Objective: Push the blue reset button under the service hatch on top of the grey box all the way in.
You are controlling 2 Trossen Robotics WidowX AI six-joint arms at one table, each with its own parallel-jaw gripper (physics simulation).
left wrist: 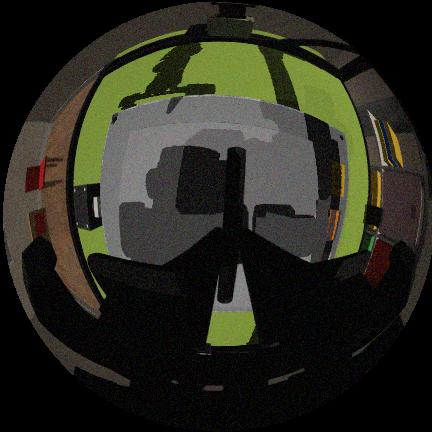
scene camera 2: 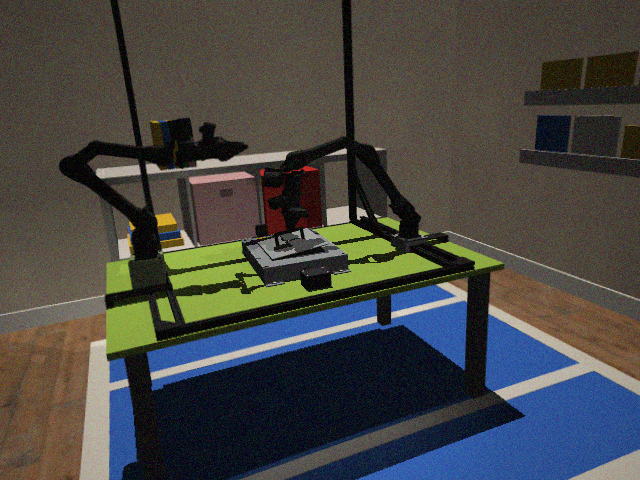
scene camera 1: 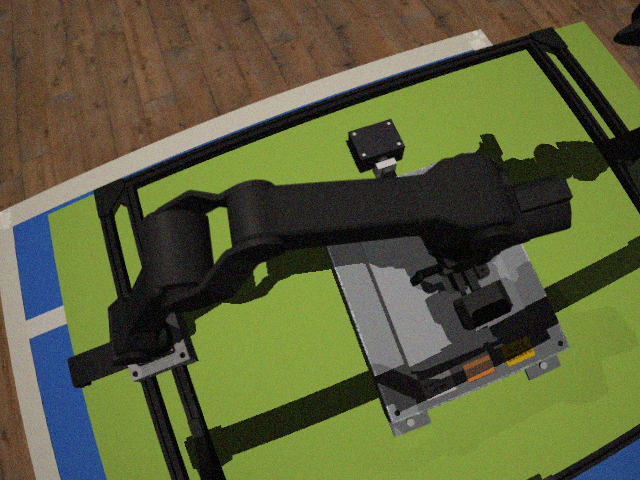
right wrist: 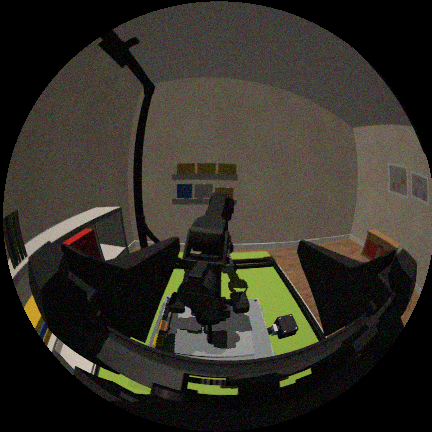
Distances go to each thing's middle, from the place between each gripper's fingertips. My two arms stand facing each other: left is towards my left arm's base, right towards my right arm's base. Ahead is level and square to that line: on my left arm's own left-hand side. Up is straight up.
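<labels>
Service hatch [scene camera 1: 422, 313]: 20 mm below my left hand, 10 mm to the right of it.
My right hand: 340 mm above the service hatch, 120 mm to the right of it, 40 mm past it.
</labels>
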